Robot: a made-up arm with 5 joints. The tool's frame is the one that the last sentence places.
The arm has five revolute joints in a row. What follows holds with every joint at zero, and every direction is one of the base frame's.
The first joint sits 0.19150 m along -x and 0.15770 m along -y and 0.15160 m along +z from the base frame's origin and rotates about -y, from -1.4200 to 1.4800 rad.
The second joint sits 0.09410 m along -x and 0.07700 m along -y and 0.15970 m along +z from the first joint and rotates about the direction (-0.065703, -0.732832, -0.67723), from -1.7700 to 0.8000 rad.
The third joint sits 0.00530 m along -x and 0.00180 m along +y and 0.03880 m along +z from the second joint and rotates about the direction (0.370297, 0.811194, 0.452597), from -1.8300 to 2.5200 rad.
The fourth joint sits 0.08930 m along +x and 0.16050 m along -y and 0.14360 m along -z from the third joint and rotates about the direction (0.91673, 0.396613, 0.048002), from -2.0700 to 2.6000 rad.
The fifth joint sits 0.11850 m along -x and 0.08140 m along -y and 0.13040 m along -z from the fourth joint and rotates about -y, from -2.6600 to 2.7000 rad.
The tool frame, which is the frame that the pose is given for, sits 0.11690 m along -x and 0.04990 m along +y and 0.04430 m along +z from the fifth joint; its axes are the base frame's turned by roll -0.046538, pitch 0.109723 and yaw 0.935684 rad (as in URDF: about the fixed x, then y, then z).
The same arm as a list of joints. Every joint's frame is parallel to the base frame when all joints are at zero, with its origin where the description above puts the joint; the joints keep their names.
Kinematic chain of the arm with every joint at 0, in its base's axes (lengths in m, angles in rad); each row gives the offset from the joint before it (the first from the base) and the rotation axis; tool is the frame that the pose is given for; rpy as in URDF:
joint 1: xyz -0.1915 -0.1577 0.1516 axis -y
joint 2: xyz -0.0941 -0.077 0.1597 axis -0.065703 -0.732832 -0.67723
joint 3: xyz -0.0053 0.0018 0.0388 axis 0.370297 0.811194 0.452597
joint 4: xyz 0.0893 -0.1605 -0.1436 axis 0.91673 0.396613 0.048002
joint 5: xyz -0.1185 -0.0814 -0.1304 axis -y
tool: xyz -0.1169 0.0499 0.0443 rpy -0.0465 0.1097 0.9357
Joint limits (rad, base to tool): -1.42..1.48 -1.77..0.8 -1.83..2.52 -2.07..2.6 -2.66..2.7

